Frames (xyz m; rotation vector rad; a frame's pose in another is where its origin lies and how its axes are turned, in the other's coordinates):
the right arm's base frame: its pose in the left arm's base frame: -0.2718 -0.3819 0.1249 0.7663 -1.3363 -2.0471
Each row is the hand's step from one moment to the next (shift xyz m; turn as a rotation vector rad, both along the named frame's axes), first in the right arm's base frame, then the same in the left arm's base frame.
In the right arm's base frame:
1: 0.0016 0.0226 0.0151 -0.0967 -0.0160 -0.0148
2: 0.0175 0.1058 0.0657 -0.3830 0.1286 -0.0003
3: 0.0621 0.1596 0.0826 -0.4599 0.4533 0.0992
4: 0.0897 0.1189 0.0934 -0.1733 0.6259 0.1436
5: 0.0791 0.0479 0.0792 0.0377 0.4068 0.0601
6: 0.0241 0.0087 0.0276 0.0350 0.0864 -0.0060
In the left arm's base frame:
1: -0.0086 0.0003 0.0258 0.0733 0.0665 -0.0050
2: -0.0434 -0.0088 0.1177 0.2772 0.2339 0.1781
3: -0.0775 -0.0491 0.1666 0.3058 0.2400 0.5251
4: -0.1100 -0.0488 0.1281 0.1070 0.0010 0.6565
5: -0.1033 -0.0258 0.0590 -0.0074 -0.1282 0.3925
6: -0.0349 -0.0038 0.0137 -0.0061 -0.0581 0.0729

